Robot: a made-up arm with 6 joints.
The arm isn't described. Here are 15 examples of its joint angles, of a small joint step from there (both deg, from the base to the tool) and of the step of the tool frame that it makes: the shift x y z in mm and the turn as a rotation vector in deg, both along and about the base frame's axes.
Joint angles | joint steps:
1: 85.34 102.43 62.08 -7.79 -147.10 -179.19 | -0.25 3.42 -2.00 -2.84 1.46 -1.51
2: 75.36 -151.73 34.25 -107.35 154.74 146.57 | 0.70 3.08 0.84 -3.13 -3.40 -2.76
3: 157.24 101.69 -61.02 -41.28 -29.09 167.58 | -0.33 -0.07 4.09 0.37 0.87 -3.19
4: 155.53 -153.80 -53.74 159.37 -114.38 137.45 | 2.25 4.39 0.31 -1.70 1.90 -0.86
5: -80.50 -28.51 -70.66 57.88 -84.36 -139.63 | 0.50 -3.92 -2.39 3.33 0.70 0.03
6: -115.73 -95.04 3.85 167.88 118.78 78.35 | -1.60 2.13 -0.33 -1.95 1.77 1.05
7: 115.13 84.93 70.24 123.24 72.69 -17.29 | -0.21 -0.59 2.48 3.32 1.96 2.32
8: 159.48 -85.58 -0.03 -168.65 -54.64 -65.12 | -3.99 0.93 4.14 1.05 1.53 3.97
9: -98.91 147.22 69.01 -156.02 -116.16 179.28 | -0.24 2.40 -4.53 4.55 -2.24 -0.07
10: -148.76 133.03 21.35 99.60 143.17 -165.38 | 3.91 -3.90 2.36 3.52 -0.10 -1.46
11: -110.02 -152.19 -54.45 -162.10 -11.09 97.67 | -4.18 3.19 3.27 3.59 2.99 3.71
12: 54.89 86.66 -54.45 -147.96 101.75 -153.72 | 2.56 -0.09 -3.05 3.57 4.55 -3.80
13: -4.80 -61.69 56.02 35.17 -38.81 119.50 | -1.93 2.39 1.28 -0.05 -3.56 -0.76
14: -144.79 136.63 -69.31 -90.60 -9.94 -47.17 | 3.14 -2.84 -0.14 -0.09 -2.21 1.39
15: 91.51 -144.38 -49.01 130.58 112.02 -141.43 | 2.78 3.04 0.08 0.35 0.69 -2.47
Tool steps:
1: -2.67 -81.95 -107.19 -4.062 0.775 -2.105
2: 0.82 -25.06 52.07 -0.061 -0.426 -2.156
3: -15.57 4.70 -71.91 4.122 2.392 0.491
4: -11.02 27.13 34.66 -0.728 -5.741 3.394
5: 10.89 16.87 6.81 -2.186 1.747 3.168
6: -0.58 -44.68 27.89 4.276 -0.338 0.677
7: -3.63 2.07 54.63 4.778 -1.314 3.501
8: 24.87 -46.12 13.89 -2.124 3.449 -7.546
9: 16.63 153.19 -22.84 4.824 -1.144 4.446
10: -94.23 -96.19 12.52 -4.002 3.859 8.439
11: 23.62 -1.86 16.91 1.380 -3.323 -11.144
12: -6.38 -43.39 52.41 -3.800 2.745 9.732
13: 27.02 32.62 31.46 2.263 3.527 -0.251
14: -8.60 23.47 -19.85 -1.983 2.251 0.602
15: 24.44 23.79 28.66 -5.187 0.793 1.557
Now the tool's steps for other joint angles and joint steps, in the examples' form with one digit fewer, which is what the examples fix.
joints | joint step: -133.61 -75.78 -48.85 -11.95 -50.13 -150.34 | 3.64 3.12 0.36 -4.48 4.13 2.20
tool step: -8.9 -50.9 -26.5 -2.87 -0.74 5.45
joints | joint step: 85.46 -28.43 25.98 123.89 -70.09 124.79 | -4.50 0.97 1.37 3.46 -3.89 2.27
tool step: 9.1 14.1 4.3 1.05 1.08 -10.45
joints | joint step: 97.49 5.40 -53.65 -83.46 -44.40 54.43 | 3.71 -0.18 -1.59 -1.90 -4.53 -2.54
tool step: -27.9 -29.7 -9.0 -4.55 4.90 2.74
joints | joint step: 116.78 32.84 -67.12 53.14 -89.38 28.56 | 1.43 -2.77 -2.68 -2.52 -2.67 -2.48
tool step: 10.6 -21.5 15.2 2.20 -3.37 -0.40
